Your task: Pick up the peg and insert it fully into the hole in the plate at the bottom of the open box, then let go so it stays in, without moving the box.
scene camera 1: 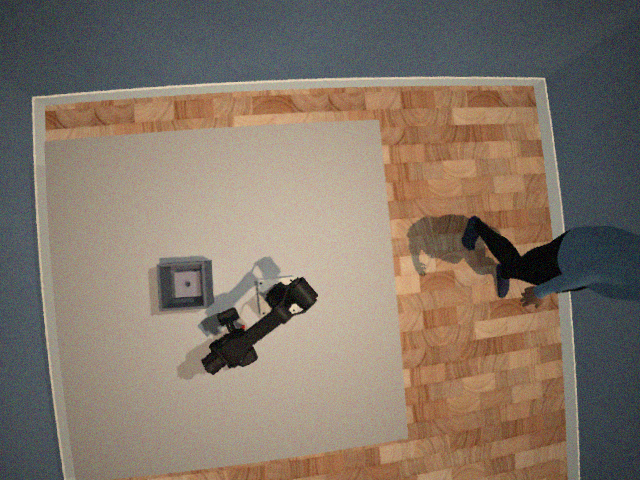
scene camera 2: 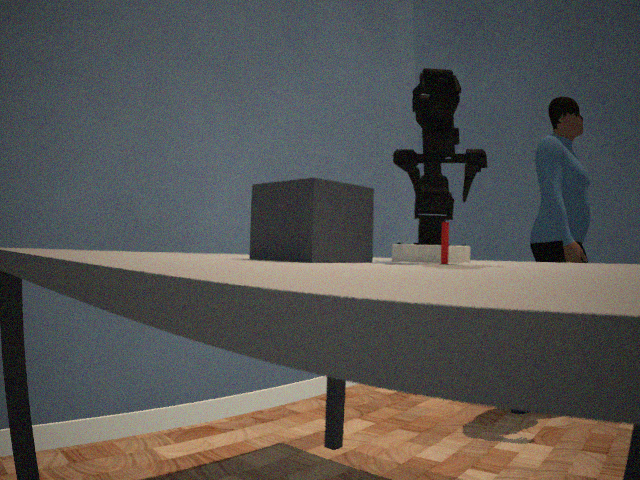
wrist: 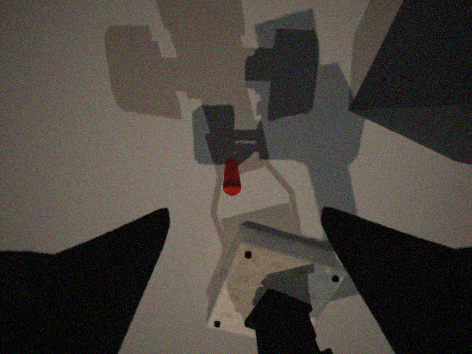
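Pixels of known places: gripper, fingertip midpoint: (scene camera 2: 441, 201) (wrist: 246, 215); arm's base, origin of the base link: (scene camera 2: 432, 245) (wrist: 277, 314).
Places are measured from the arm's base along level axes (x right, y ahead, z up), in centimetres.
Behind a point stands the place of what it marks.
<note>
The red peg (scene camera 1: 242, 326) {x -13.2, y 14.0, z -1.5 cm} (scene camera 2: 445, 242) {x -14.4, y 14.4, z 0.3 cm} (wrist: 231, 177) {x -14.2, y 14.5, z 3.9 cm} stands upright on the grey table top, near the white base plate of the arm. In scene camera 1 the arm mostly covers it. My gripper (scene camera 2: 440, 198) {x -13.0, y 14.0, z 8.1 cm} (wrist: 246, 215) {x -13.0, y 14.0, z 8.1 cm} is open and empty, pointing down, with its fingertips higher than the peg's top. In the wrist view the peg shows a little above the line between the fingertips. The dark grey open box (scene camera 1: 208, 284) {x 2.4, y 26.1, z 4.9 cm} (scene camera 2: 342, 224) {x -6.2, y 33.8, z 2.7 cm} (wrist: 425, 65) {x -5.6, y 28.3, z 3.3 cm} stands left of the arm in scene camera 1. Its pale plate (scene camera 1: 179, 291) {x -0.9, y 36.8, z 1.9 cm} with a dark hole (scene camera 1: 187, 283) lies inside.
The arm's white base plate (scene camera 1: 261, 299) {x -2.7, y 7.4, z 0.0 cm} (scene camera 2: 405, 253) {x 0.6, y 8.8, z -2.0 cm} (wrist: 240, 280) {x -6.8, y 2.7, z 0.0 cm} lies on the table (scene camera 1: 206, 191) {x 36.5, y 30.7, z -3.8 cm} (scene camera 2: 516, 284) {x -55.5, y 62.1, z -3.8 cm}, right of the box in scene camera 1. The box walls rise well above the peg's top in scene camera 2. A person (scene camera 1: 594, 260) (scene camera 2: 560, 191) is beyond the table.
</note>
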